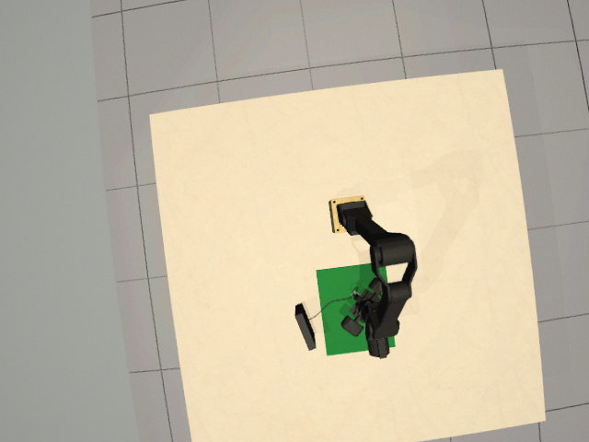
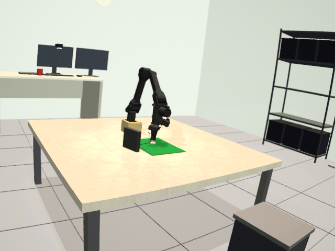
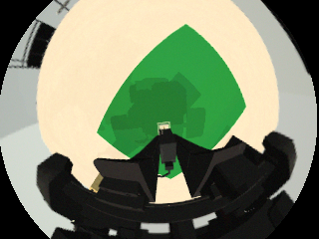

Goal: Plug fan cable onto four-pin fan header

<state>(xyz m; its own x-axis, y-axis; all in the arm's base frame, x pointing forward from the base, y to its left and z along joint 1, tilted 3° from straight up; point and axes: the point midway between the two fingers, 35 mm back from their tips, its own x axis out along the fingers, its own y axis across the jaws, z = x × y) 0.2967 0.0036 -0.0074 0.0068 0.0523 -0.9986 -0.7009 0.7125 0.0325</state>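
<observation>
Right now my gripper tip is 4 cm above the four-pin header. From my gripper tip the other things lie so: green board (4 cm ahead, 2 cm to the right, 5 cm below); dark plug (1 cm behind, 1 cm to the right, 1 cm above); black fan (5 cm ahead, 19 cm to the right, 2 cm above).
</observation>
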